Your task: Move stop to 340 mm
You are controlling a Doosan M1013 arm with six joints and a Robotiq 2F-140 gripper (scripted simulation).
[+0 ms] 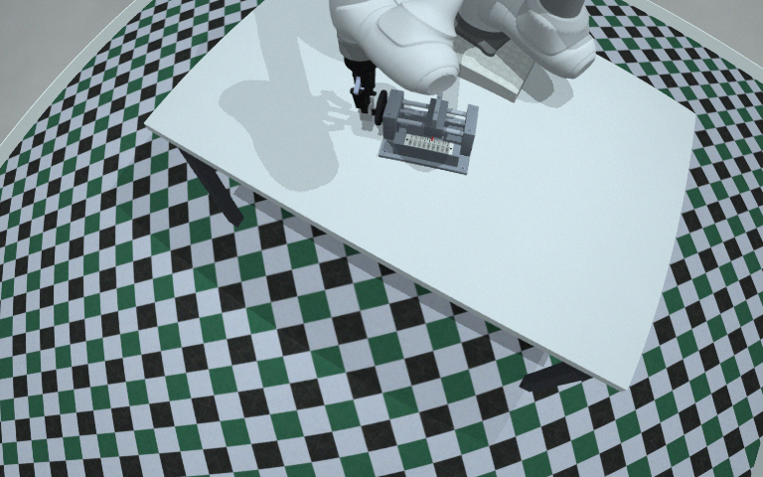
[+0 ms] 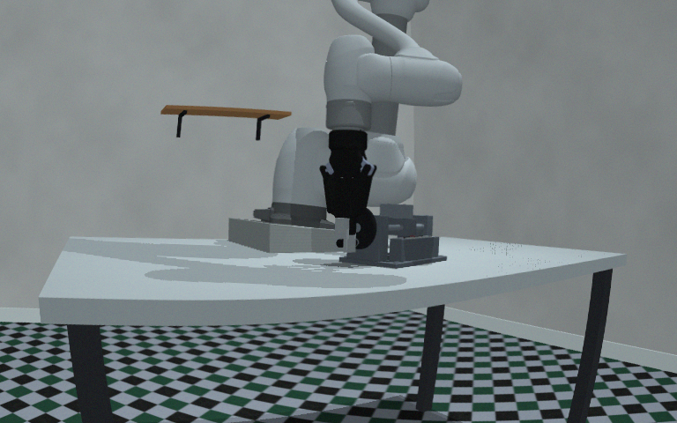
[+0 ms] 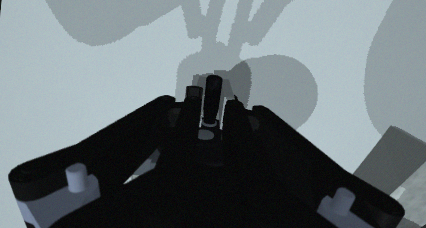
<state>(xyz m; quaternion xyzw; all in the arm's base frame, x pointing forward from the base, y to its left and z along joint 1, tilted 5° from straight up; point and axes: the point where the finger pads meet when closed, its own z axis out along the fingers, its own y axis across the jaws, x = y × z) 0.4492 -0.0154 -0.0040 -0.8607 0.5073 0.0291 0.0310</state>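
Right now the black handwheel is 1 cm behind my hand, 2 cm to the left of it and 1 cm below it. From my hand the other things lie so: sliding stop block (6 cm behind, 15 cm to the left, 3 cm above).
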